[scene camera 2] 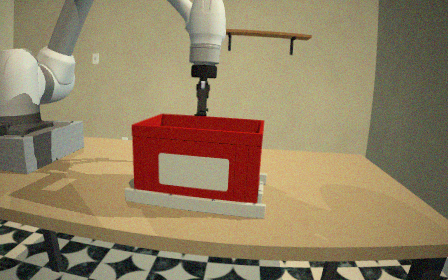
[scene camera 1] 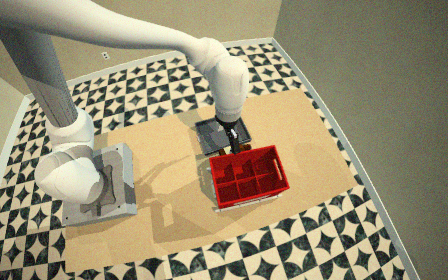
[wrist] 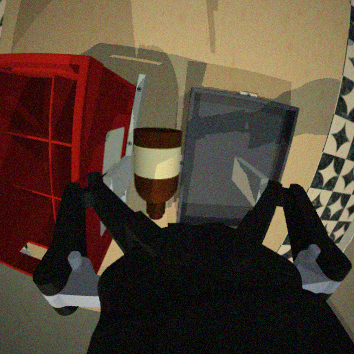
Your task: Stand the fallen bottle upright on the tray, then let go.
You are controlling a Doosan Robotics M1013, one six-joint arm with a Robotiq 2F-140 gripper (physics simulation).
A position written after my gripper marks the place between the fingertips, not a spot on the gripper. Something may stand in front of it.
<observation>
I see my gripper [wrist: 182, 167] and a brown bottle [wrist: 156, 150].
</observation>
